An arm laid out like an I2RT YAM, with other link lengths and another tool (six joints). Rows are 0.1 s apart.
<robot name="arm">
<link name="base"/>
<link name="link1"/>
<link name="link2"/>
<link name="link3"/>
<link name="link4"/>
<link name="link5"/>
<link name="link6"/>
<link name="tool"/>
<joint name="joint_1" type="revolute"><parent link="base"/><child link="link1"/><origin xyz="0 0 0.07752" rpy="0 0 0"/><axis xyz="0 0 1"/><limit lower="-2.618" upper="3.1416"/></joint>
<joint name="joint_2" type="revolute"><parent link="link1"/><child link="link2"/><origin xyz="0.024 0.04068 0.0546" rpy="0 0 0"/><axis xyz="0 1 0"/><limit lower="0" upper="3.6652"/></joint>
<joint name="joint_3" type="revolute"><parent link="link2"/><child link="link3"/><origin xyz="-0.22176 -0.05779 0" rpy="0 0 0"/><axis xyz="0 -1 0"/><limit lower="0" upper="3.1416"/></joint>
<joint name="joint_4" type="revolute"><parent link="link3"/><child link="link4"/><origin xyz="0.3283 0.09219 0.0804" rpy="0 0 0"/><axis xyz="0 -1 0"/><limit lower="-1.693" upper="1.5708"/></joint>
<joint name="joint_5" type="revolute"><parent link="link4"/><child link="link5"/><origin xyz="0.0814 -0.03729 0.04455" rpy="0 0 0"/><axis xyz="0 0 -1"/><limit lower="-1.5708" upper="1.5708"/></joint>
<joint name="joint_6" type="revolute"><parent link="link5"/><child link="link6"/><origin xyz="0.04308 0 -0.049" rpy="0 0 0"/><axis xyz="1 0 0"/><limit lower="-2.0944" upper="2.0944"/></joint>
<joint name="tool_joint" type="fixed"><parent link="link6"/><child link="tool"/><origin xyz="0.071 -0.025 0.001" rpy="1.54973 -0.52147 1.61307"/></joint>
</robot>
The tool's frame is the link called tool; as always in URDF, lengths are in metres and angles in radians.
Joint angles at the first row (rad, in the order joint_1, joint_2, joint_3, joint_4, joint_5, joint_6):
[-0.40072, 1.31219, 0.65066, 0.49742, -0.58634, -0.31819]
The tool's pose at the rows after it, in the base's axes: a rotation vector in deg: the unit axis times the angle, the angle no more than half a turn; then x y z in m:
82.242 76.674 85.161 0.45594 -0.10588 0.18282
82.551 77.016 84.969 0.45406 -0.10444 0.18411
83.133 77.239 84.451 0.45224 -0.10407 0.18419
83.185 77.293 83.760 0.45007 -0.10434 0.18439
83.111 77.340 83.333 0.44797 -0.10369 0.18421
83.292 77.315 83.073 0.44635 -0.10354 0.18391
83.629 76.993 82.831 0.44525 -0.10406 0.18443
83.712 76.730 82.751 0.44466 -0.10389 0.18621
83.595 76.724 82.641 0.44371 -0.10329 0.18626
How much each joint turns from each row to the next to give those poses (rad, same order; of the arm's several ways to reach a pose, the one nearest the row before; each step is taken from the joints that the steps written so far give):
[-0.00098, -0.01685, -0.00788, -0.01303, 0.00611, -0.01068]
[0.00131, -0.01697, -0.00462, -0.02077, 0.00037, -0.00397]
[0.00018, -0.01388, -0.00387, -0.02193, 0.00455, -0.00555]
[-0.00109, -0.01343, -0.00755, -0.01058, 0.00614, -0.00864]
[0.00053, -0.01264, -0.00967, -0.00462, 0.00468, -0.00569]
[-0.00039, -0.00949, -0.00645, -0.00612, 0.00306, -0.00197]
[-0.00053, -0.00777, -0.00316, -0.00596, 0.00600, 0.00194]
[0.00102, -0.00767, -0.00097, -0.00486, 0.00471, 0.00232]
[0.00085, -0.00613, -0.00513, 0.00002, 0.00194, -0.00160]

